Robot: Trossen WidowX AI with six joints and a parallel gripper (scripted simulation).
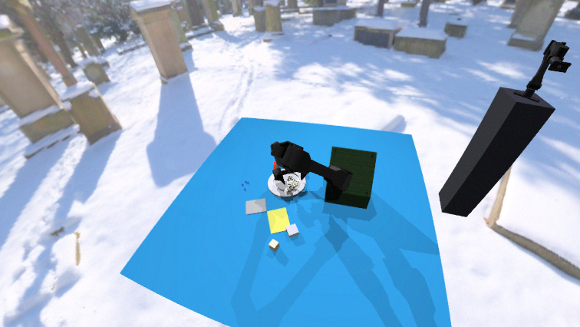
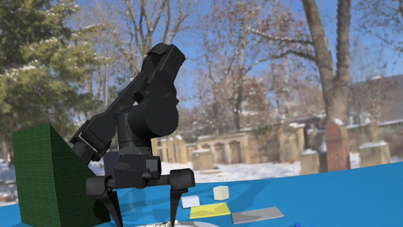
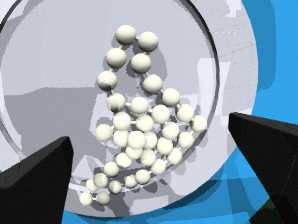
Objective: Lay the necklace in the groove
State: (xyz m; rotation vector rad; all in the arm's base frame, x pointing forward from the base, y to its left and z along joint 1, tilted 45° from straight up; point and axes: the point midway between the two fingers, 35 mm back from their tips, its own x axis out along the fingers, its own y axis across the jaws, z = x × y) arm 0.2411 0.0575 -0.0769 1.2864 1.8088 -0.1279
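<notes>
Right now my gripper tip is 40 mm short of the round white bead board and 10 mm above it. Also, from my gripper tip: yellow tile: 220 mm to the left, 20 mm below, 10 mm behind; then red object: 140 mm ahead, 110 mm to the right, 20 mm below; then grey tile: 190 mm to the left, 130 mm ahead, 20 mm below.
</notes>
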